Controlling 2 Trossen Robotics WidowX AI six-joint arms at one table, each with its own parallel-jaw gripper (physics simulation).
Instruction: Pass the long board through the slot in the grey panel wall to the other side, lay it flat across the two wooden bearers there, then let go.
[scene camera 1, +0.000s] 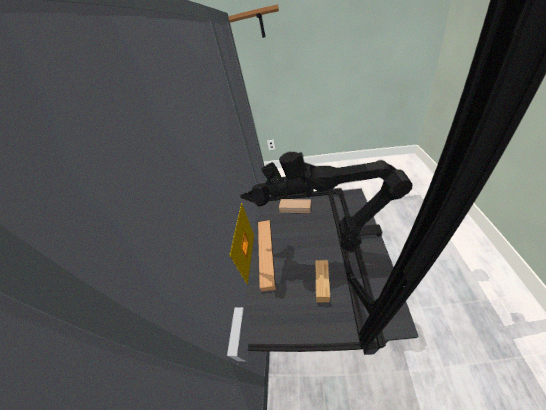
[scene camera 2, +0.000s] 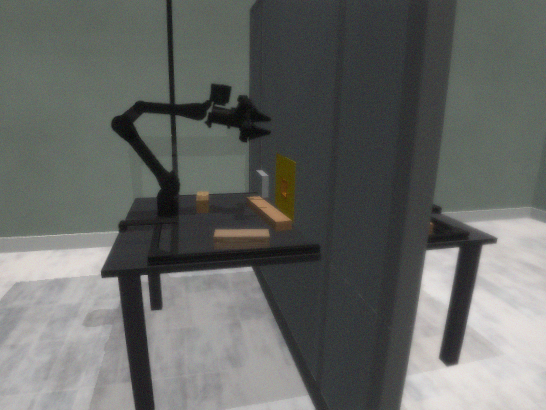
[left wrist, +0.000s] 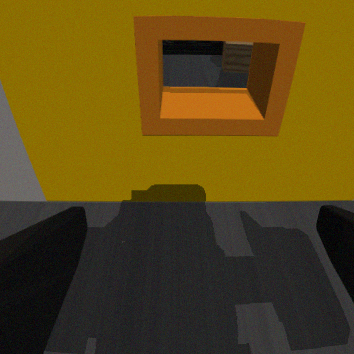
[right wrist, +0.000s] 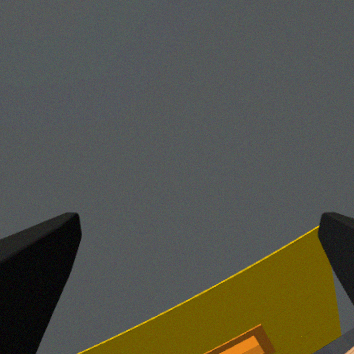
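Observation:
The long board lies flat on the table beside the grey panel wall. The slot has an orange rim and sits in a yellow plate on the wall. My right gripper is open and empty, high above the table, near the wall and above the plate's level. My left gripper is open and empty, facing the plate from the other side. The two bearers there are not clearly seen; a small bit of wood shows beyond the wall.
Two shorter wooden blocks lie on the right arm's table: one near its edge, one nearer the arm's base. A pale box is at the wall. Black rails run along the table.

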